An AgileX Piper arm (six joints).
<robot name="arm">
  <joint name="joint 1" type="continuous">
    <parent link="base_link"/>
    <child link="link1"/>
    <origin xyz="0 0 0.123" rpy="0 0 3.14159"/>
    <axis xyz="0 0 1"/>
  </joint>
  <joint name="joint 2" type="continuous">
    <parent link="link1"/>
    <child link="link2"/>
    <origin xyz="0 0 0" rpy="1.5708 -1.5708 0"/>
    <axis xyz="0 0 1"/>
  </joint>
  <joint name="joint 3" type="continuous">
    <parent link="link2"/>
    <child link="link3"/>
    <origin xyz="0.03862 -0.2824 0" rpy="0 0 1.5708"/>
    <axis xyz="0 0 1"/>
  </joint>
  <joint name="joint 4" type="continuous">
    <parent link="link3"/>
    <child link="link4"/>
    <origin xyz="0.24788 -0.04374 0" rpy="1.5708 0 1.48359"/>
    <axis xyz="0 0 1"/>
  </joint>
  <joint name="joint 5" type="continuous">
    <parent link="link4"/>
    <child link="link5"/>
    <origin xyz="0 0 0" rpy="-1.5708 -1.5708 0"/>
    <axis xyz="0 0 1"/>
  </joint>
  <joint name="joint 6" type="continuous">
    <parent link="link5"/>
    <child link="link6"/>
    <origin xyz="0.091 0 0" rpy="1.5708 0 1.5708"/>
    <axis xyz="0 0 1"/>
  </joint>
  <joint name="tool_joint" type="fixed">
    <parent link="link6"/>
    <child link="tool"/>
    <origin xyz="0 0 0" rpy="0 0 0"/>
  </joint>
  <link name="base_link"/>
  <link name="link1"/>
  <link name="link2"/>
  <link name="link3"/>
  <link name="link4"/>
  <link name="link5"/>
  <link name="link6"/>
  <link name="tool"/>
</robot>
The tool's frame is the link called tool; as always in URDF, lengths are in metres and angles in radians. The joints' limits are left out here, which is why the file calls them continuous.
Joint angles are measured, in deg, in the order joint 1, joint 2, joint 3, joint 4, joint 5, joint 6. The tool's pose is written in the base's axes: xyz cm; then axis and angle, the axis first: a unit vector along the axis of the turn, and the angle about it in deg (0 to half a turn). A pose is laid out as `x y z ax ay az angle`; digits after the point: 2 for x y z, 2 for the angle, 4 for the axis.
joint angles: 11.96, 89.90, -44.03, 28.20, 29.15, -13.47
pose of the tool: 26.63 7.78 17.65 -0.0263 0.9878 0.1538 160.40
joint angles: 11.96, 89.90, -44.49, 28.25, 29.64, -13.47
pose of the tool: 26.74 7.84 17.82 -0.0272 0.9874 0.1556 160.43
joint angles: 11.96, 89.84, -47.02, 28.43, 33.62, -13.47
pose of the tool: 27.10 8.19 18.76 -0.0355 0.9853 0.1672 161.76
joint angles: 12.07, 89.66, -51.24, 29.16, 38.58, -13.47
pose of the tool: 27.82 8.78 20.53 -0.0462 0.9814 0.1862 162.33
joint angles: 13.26, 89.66, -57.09, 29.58, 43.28, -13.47
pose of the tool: 28.79 9.95 23.03 -0.0713 0.9760 0.2059 161.45
